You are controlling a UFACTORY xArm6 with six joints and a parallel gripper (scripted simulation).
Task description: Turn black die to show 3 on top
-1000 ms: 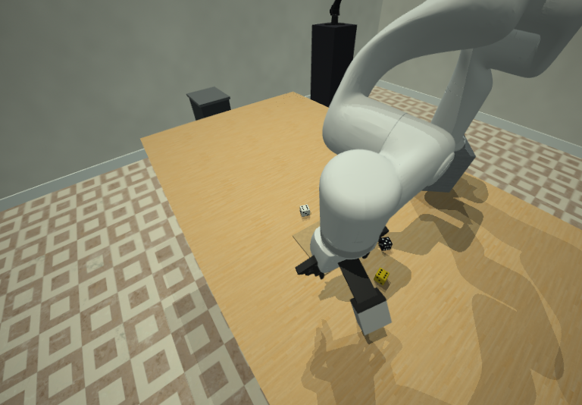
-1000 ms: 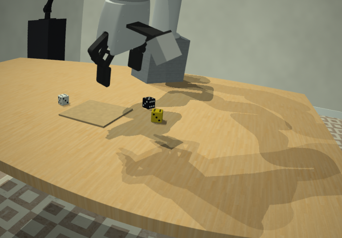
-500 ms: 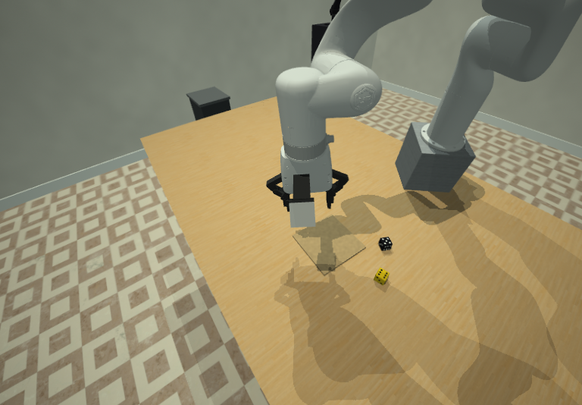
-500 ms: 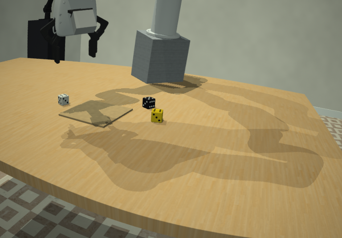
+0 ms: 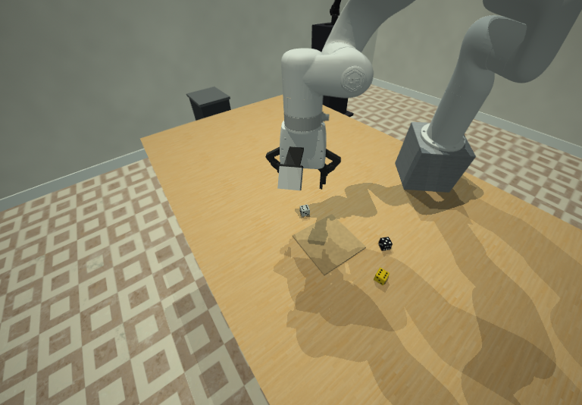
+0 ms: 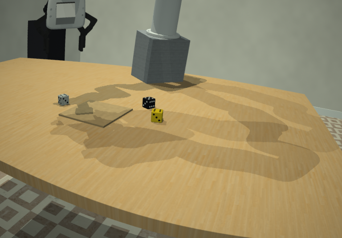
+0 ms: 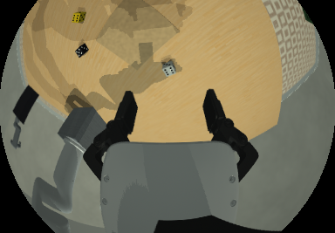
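Right now my hand is 15 cm above the white die, 3 cm past it and 2 cm to the left of it. Also, from my hand: yellow die (25 cm to the left, 15 cm below, 3 cm behind); tan mat (16 cm below, 9 cm to the left, 1 cm behind); black die (20 cm to the left, 15 cm below, 12 cm behind).
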